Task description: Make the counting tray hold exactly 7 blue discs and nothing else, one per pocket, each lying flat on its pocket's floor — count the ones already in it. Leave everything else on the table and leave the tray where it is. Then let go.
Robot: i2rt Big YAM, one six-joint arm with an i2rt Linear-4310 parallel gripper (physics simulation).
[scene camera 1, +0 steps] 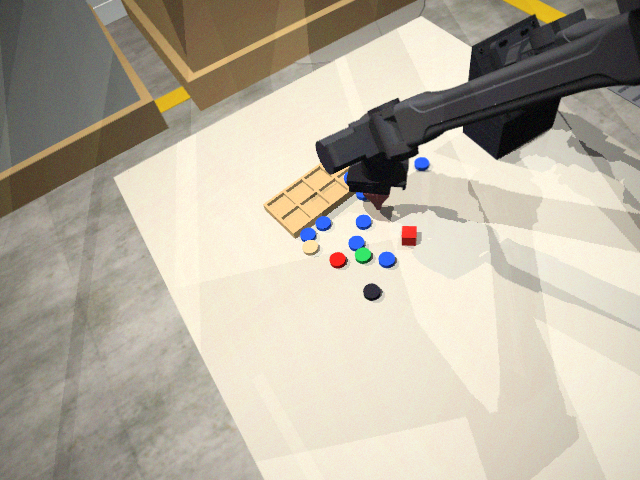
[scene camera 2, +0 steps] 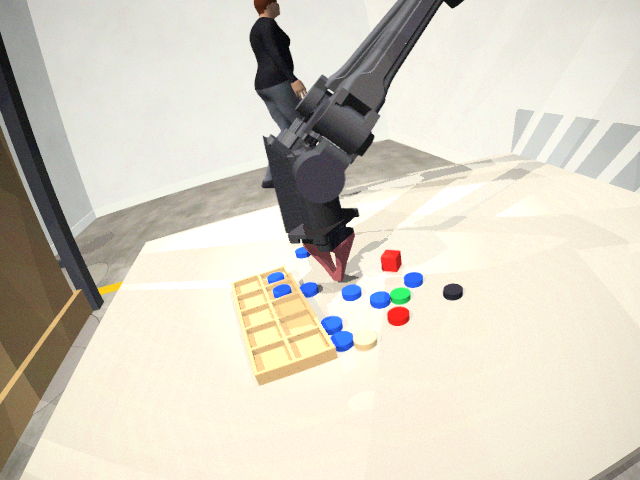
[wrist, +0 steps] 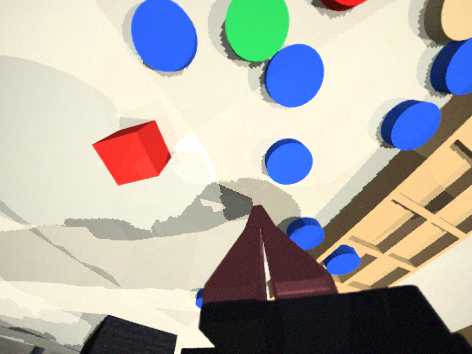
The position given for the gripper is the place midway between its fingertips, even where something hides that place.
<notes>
The gripper (scene camera 2: 338, 280) is shut, holding nothing. Also in view: a red cube (wrist: 139, 152). A green disc (wrist: 254, 38) rests on the table. Also in view: a wooden counting tray (scene camera 2: 283, 336).
The wooden counting tray is seen too in scene camera 1 (scene camera 1: 317, 193) and in the wrist view (wrist: 406, 217). The gripper shows as well in scene camera 1 (scene camera 1: 378, 207) and in the wrist view (wrist: 258, 211).
</notes>
